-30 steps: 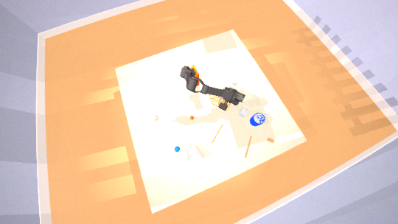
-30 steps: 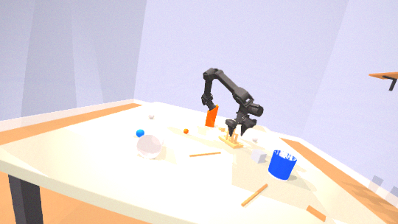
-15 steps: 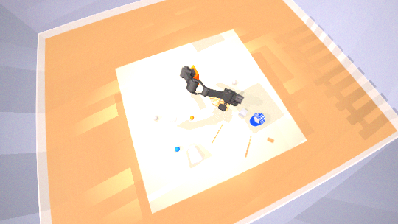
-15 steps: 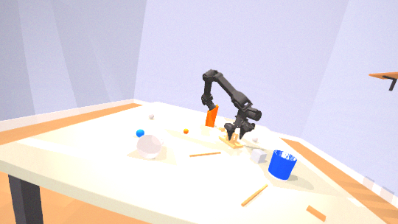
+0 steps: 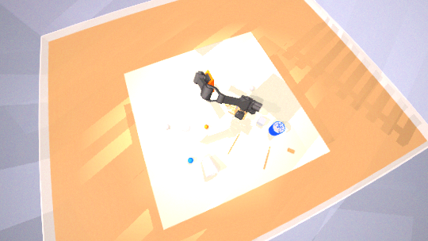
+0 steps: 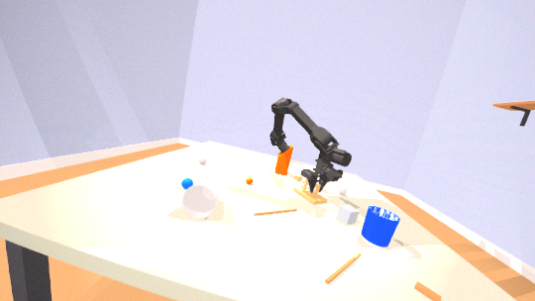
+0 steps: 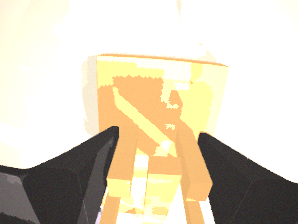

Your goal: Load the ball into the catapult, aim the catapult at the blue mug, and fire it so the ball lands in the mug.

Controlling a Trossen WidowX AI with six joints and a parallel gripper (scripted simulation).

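Now: gripper tip 30 cm to the left of the orange ball and 2 cm above it. The rest, counted from my gripper tip: grey cube 13 cm ahead, 11 cm to the left, 1 cm below; blue mug 23 cm ahead, 16 cm to the left; wooden catapult 6 cm behind, 3 cm to the right, 2 cm above.
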